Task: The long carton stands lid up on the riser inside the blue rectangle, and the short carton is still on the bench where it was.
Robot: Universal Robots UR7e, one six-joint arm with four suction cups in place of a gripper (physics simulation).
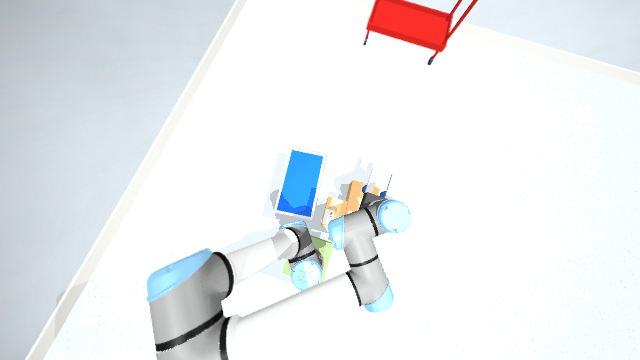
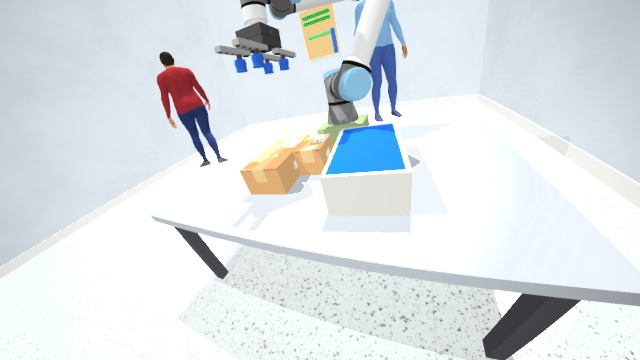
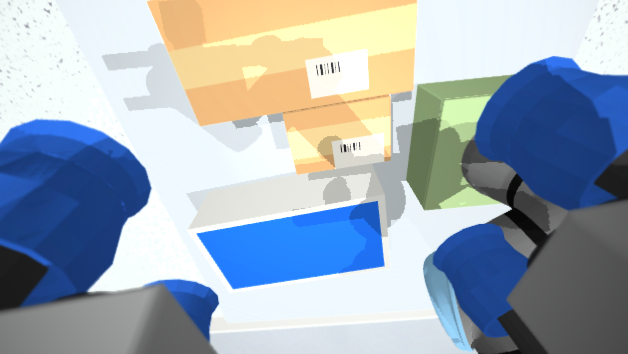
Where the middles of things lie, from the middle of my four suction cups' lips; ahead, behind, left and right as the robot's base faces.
My suction cup is 350 mm above the long carton [image 2: 273, 172], 40 mm to the left of it and 20 mm short of it. From my suction cup the other things lie so: short carton [image 2: 311, 155]: 350 mm below, 90 mm to the left, 20 mm behind.
